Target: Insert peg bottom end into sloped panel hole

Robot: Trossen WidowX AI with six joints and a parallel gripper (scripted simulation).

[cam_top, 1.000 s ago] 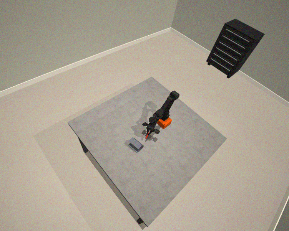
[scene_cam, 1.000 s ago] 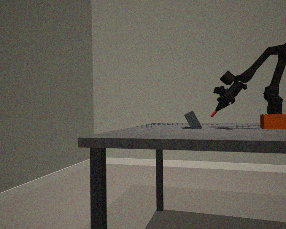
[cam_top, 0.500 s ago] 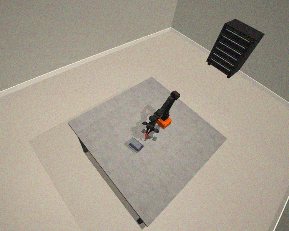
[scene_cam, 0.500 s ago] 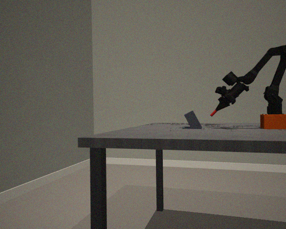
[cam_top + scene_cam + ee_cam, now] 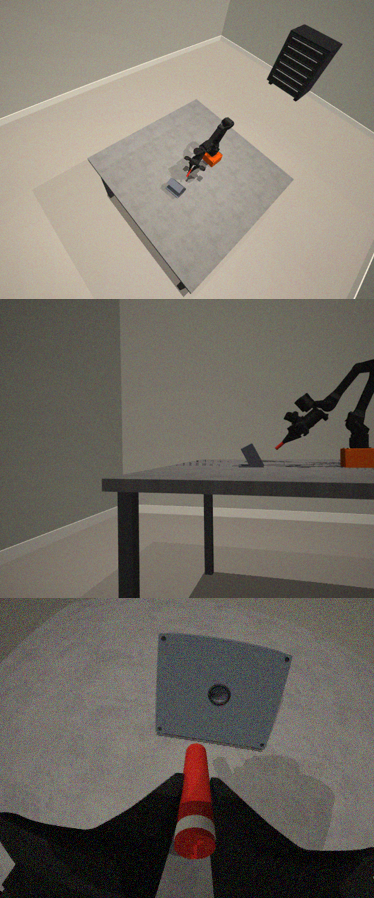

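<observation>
Right now the grey-blue sloped panel is 130 mm ahead of my gripper tip, 60 mm below it and 10 mm to the left of it. The rest, counted from my gripper tip: round red peg (10 mm behind, 10 mm above).
</observation>
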